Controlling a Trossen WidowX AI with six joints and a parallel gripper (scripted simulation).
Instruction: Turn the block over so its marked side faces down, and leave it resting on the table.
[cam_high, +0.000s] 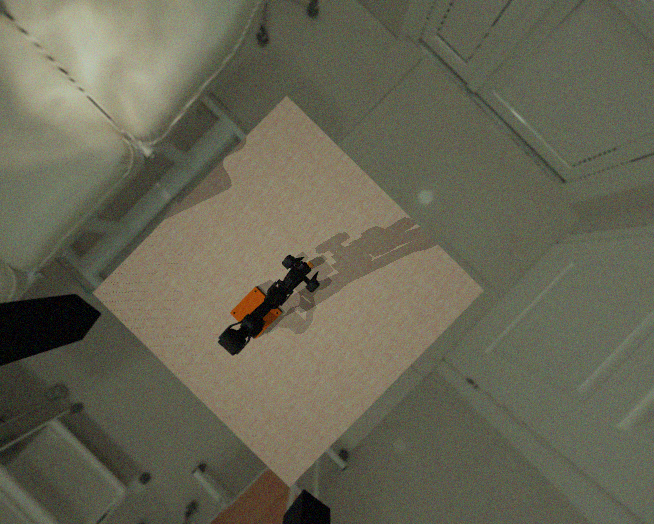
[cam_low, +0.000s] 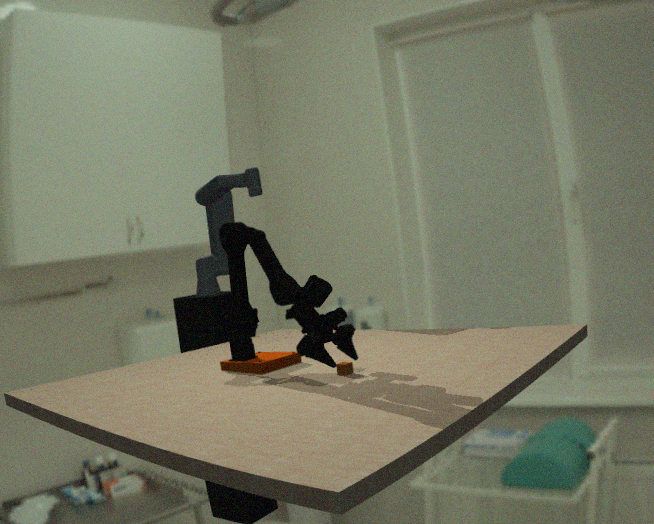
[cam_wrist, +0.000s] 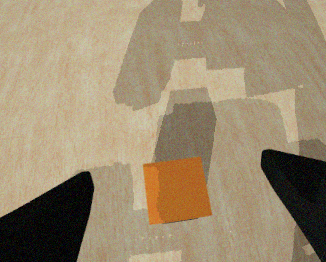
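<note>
Right now my gripper tip is 2 cm past the block and 2 cm above it.
</note>
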